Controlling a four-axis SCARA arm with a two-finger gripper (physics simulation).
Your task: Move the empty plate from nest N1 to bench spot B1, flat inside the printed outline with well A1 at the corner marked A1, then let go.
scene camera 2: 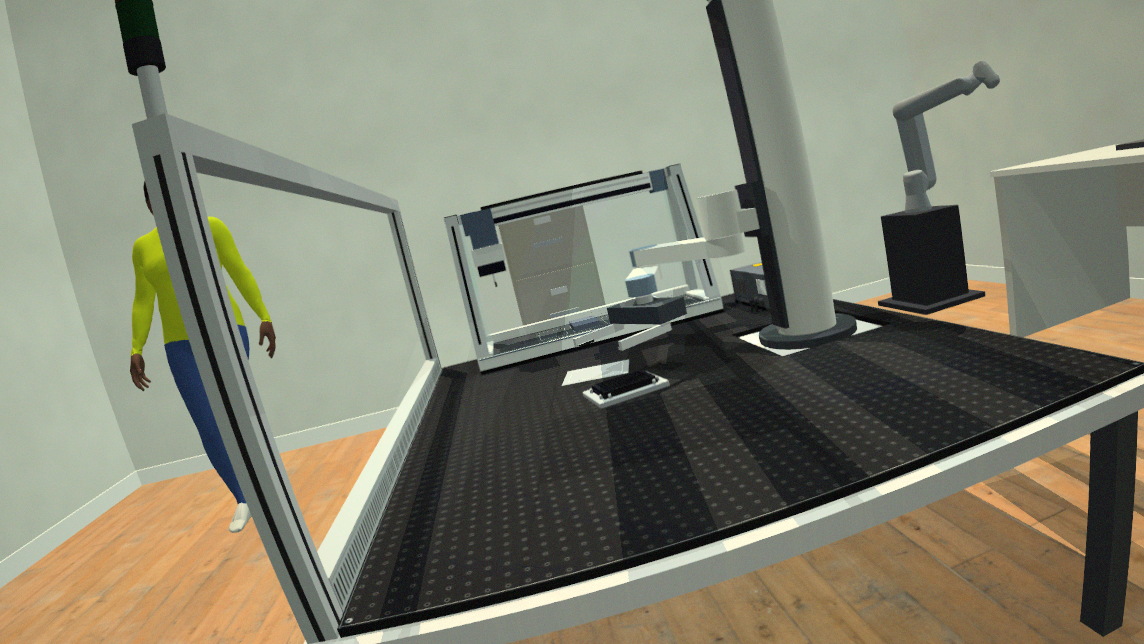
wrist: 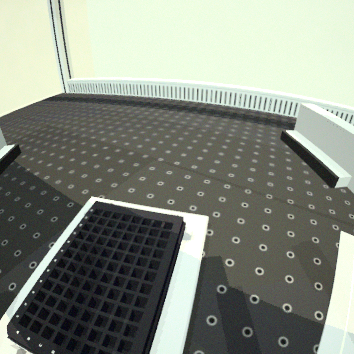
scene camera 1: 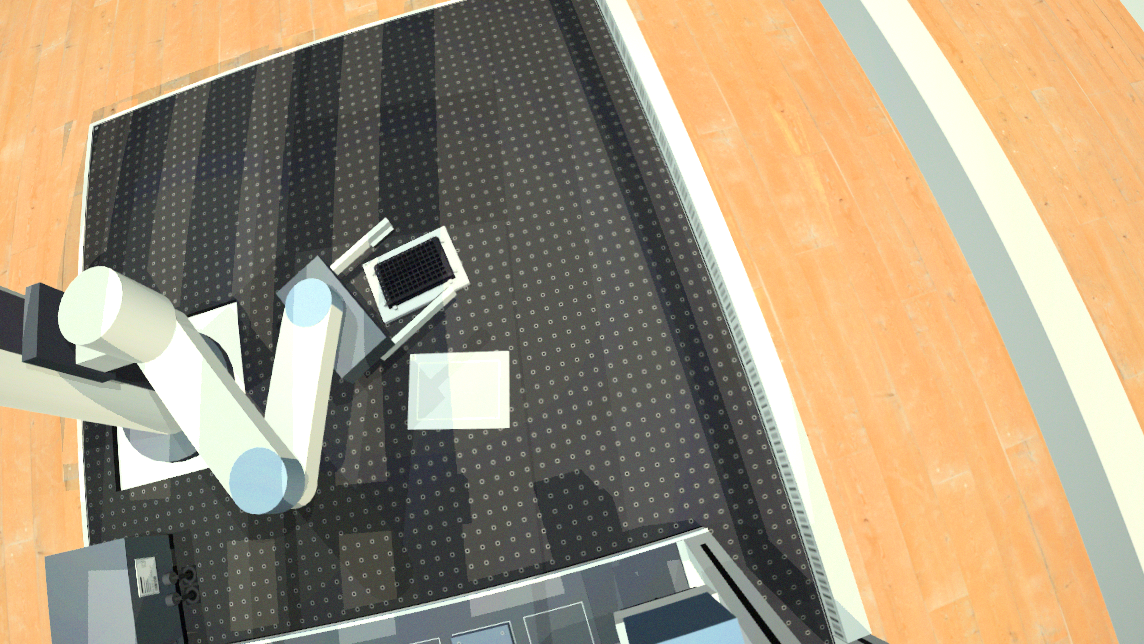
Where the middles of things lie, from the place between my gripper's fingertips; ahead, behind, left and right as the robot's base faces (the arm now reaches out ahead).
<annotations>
Now: the plate [scene camera 1: 404, 276] 40 mm behind my hand, 20 mm to the left of it and 100 mm below it. From my hand the other things lie so: white rectangle [scene camera 1: 470, 390]: 10 mm behind, 200 mm to the right, 110 mm below.
</annotations>
